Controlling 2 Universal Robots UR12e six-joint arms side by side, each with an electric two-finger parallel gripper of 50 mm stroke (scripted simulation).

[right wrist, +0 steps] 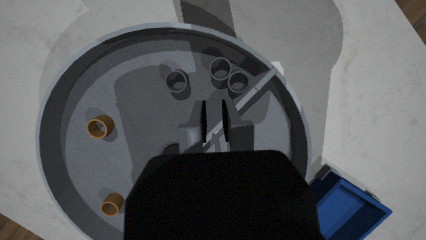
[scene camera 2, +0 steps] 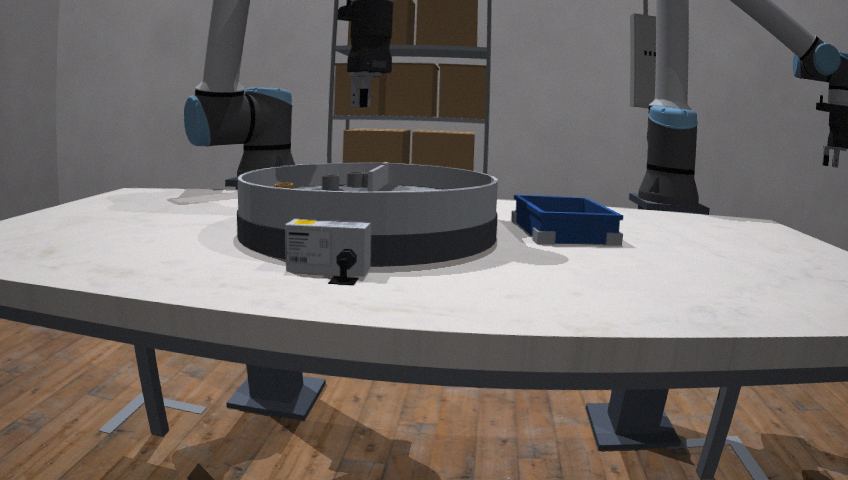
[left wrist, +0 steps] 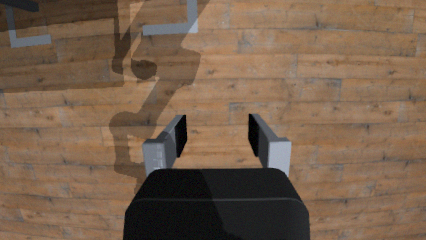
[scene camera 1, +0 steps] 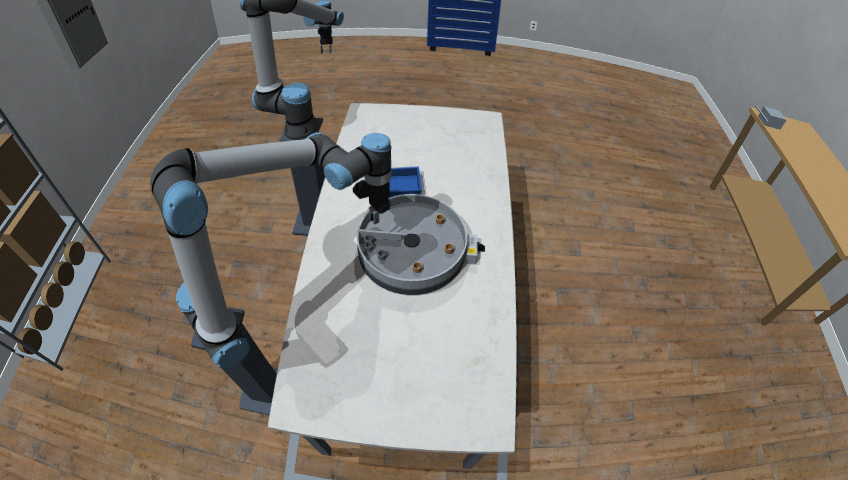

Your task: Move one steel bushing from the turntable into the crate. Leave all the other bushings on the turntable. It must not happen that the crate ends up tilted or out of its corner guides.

Observation:
The pictures show: my left gripper, my right gripper and a blue crate.
My right gripper also shows in the right wrist view.

